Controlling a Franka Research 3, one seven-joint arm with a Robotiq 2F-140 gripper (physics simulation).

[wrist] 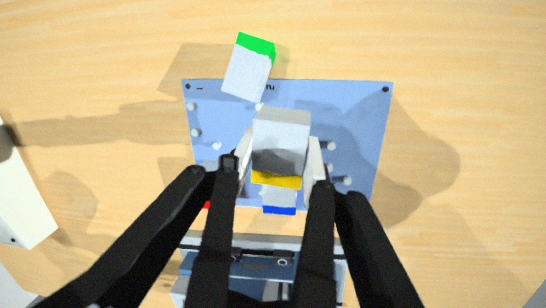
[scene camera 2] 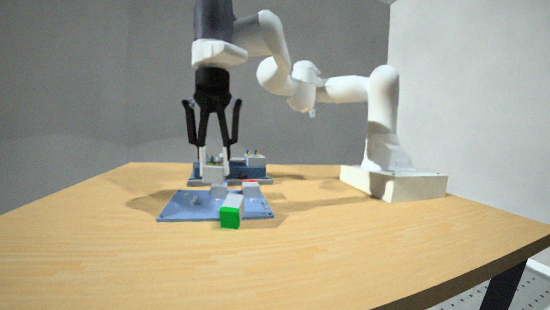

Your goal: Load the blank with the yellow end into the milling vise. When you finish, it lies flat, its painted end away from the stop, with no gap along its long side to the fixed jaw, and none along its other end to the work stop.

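Observation:
The grey blank with the yellow end [scene camera 2: 214, 174] [wrist: 281, 137] is held above the blue plate. Its yellow end points toward the milling vise in the wrist view. My gripper [scene camera 2: 214, 167] [wrist: 280, 144] is shut on this blank, with one white finger pad along each long side. The milling vise [scene camera 2: 245, 170] [wrist: 260, 269] stands behind the blue plate in the scene view and at the bottom of the wrist view. My gripper and the blank partly hide it in both views, so its jaws and work stop are hard to tell apart.
The blue plate [scene camera 2: 175, 212] [wrist: 360, 110] bears small pegs, a blank with a blue end [scene camera 2: 218, 191] [wrist: 280, 198] and a blank with a red end [scene camera 2: 251, 189]. A green-ended blank [scene camera 2: 230, 217] [wrist: 247, 72] lies across its front edge. The robot base [scene camera 2: 415, 186] stands at the right.

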